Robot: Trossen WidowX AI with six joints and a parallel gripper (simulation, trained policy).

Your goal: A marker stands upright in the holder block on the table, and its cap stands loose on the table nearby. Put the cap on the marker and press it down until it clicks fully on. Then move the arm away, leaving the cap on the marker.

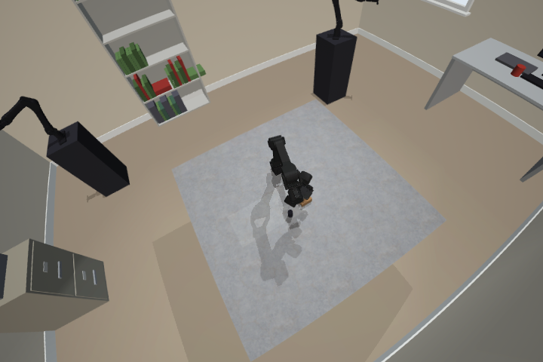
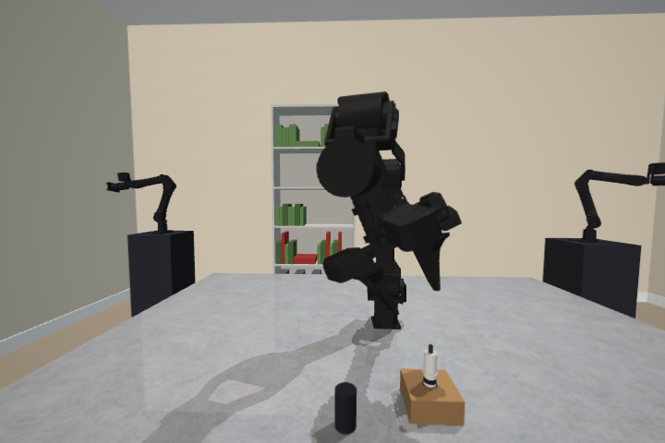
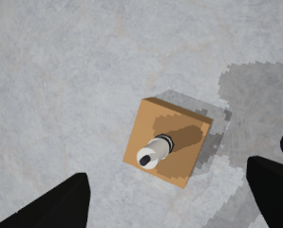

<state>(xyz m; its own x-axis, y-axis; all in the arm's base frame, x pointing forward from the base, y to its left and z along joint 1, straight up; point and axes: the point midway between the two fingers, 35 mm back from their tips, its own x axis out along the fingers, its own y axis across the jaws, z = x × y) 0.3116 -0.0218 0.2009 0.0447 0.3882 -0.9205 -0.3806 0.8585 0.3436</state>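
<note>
My gripper tip is 140 mm above the black cap, 90 mm to the left of it and 10 mm short of it. Round my gripper tip: holder block: 150 mm below, 40 mm behind, 30 mm to the left; white marker: 100 mm below, 40 mm behind, 30 mm to the left.
</note>
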